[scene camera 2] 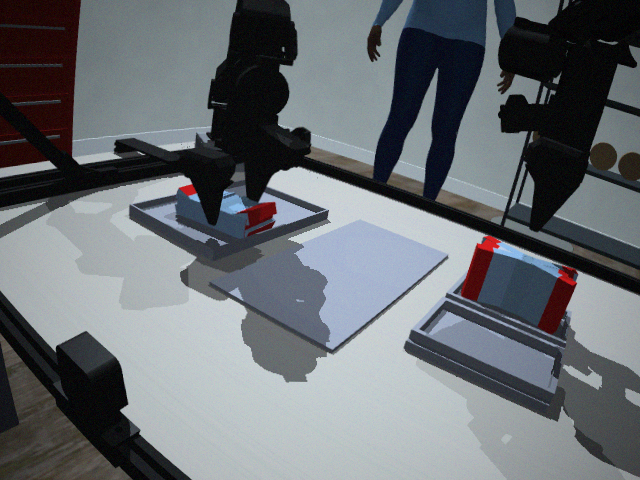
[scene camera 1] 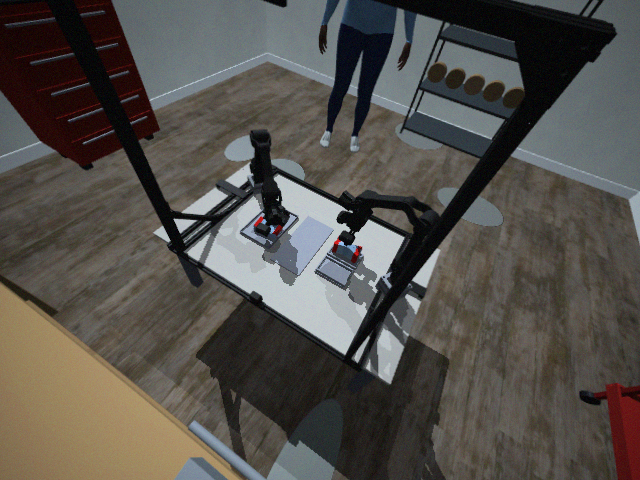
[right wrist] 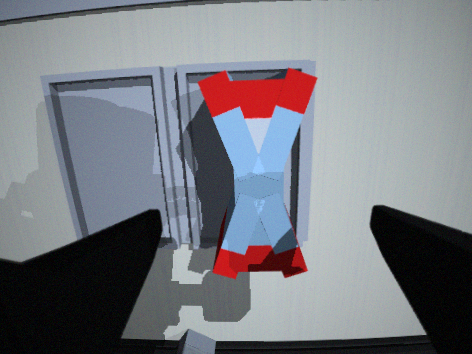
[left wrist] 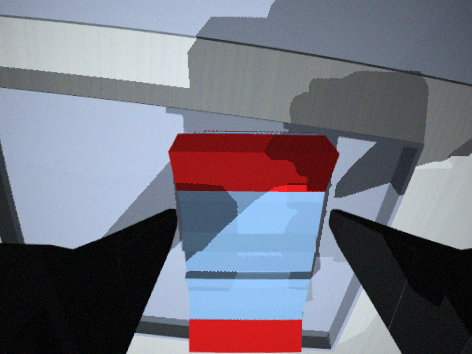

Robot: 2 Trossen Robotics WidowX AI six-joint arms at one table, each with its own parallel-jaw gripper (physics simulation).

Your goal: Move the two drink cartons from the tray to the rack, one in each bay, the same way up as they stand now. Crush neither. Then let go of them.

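Pixels of known places: left gripper, fingertip midpoint: [scene camera 2: 232,216] [scene camera 1: 271,230] [left wrist: 253,216]; right gripper, fingertip midpoint: [scene camera 2: 538,222] [right wrist: 265,218]; left arm's base at its link origin: [scene camera 1: 258,179].
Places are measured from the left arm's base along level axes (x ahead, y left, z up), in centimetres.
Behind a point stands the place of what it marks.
One light-blue carton with red ends [scene camera 1: 278,228] {x 36.2, y -3.0, z -1.2 cm} [scene camera 2: 232,222] {x 37.8, y -7.1, z -2.9 cm} [left wrist: 250,225] {x 34.3, y -5.6, z -1.8 cm} lies low and flat on the tray [scene camera 1: 253,239] {x 35.7, y -15.7, z -4.7 cm} [scene camera 2: 310,219] {x 32.5, y 6.6, z -4.5 cm} [left wrist: 75,145] {x 30.4, y 4.6, z -5.0 cm}. My left gripper [scene camera 2: 234,210] {x 34.2, y -6.1, z -3.5 cm} [left wrist: 253,216] {x 34.2, y -6.1, z -3.5 cm} is open, one finger on each side of this carton. The left finger's tip in the left wrist view is very close to its side; I cannot tell if it touches. The other carton [scene camera 1: 347,251] {x 61.9, y 21.7, z -0.5 cm} [scene camera 2: 516,289] {x 61.1, y 21.2, z -1.5 cm} [right wrist: 259,185] {x 60.3, y 22.4, z 2.2 cm} stands tall in the far bay of the rack [scene camera 2: 475,369] {x 69.3, y 8.2, z -4.5 cm} [right wrist: 169,150] {x 63.1, y 16.0, z -4.0 cm}; from above its middle looks narrow. My right gripper [right wrist: 265,218] {x 60.1, y 22.3, z 7.0 cm} is open and empty above it. The near bay is empty.
A flat grey-blue panel [scene camera 1: 310,235] [scene camera 2: 377,268] lies between the tray and the rack. A black frame surrounds the table, with a small black box [scene camera 2: 92,369] {x 68.1, y -24.7, z -0.2 cm} on its near edge. A person [scene camera 1: 361,62] [scene camera 2: 439,77] stands behind the table.
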